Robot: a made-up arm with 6 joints.
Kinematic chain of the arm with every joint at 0, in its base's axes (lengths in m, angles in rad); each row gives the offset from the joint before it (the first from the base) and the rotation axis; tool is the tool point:
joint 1: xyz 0 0 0.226 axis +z
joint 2: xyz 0 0 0 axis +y
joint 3: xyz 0 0 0.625 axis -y
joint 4: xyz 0 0 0 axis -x
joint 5: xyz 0.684 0 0 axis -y
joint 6: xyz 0 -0.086 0 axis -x
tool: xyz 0 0 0
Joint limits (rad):
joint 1: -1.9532..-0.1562
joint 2: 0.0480..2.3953
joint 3: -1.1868..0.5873
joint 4: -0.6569..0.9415
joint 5: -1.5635..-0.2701
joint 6: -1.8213..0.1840
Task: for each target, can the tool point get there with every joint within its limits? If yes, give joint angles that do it. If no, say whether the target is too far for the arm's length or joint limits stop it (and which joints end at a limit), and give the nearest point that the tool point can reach.
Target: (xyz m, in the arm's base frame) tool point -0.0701 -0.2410 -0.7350
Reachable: yes | joints -1.5189 2.1458 0.1769 -0.2855 -0.9523 -1.6649
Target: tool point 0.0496 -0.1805 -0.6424
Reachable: yes | joints -0.8905 2.0660 -0.1514 0.5132 -0.7263 -1.1916
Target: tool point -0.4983 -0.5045 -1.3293
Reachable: no: too far | nearest point -0.2240 -0.4049 -0.8662 | short by 0.547 m
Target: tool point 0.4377 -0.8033 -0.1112
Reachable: yes | joints -0.9868 1.1479 0.1527 -0.4405 -0.5775 -1.4159
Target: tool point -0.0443 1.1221 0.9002
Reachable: no: joint limits stop it (at a limit: joint 2, joint 3, joint 4) | nearest point -0.0073 0.1848 0.1063 | short by 1.229 m
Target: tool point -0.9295 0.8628 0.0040
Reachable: no: joint limits stop it (at a limit: joint 2) | nearest point -0.1955 0.1815 -0.1342 | short by 1.011 m
